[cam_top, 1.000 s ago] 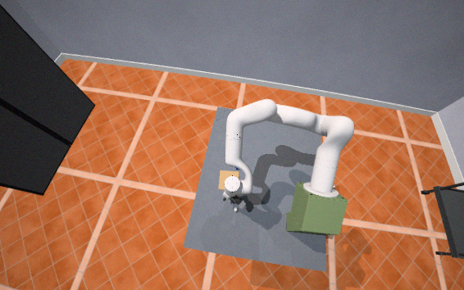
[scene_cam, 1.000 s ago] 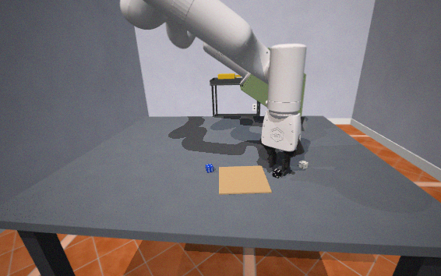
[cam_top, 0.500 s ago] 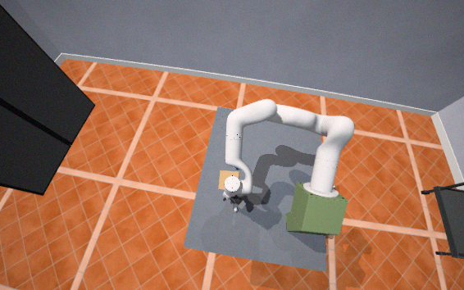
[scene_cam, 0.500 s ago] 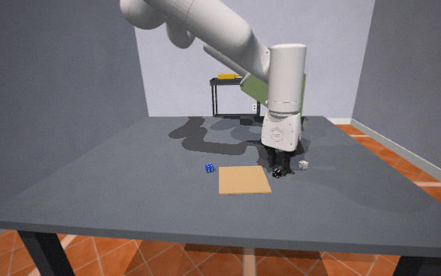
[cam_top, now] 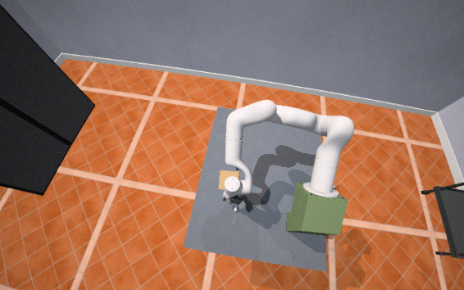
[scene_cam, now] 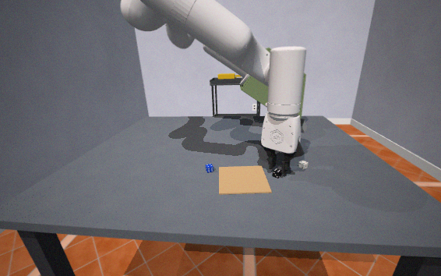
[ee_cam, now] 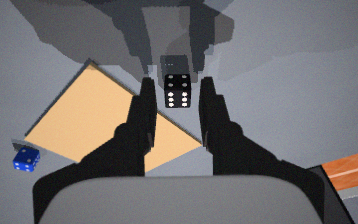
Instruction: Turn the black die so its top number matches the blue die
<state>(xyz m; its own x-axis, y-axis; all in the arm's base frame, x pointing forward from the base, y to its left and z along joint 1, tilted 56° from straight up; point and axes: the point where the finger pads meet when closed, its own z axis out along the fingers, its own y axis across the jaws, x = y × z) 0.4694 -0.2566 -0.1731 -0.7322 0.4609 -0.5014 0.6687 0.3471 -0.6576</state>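
The black die lies 3 cm below my hand. Round my hand: tan mat (1 cm ahead, 11 cm to the right, 4 cm below); then white die (4 cm behind, 9 cm to the left, 3 cm below); then blue die (4 cm behind, 21 cm to the right, 3 cm below).
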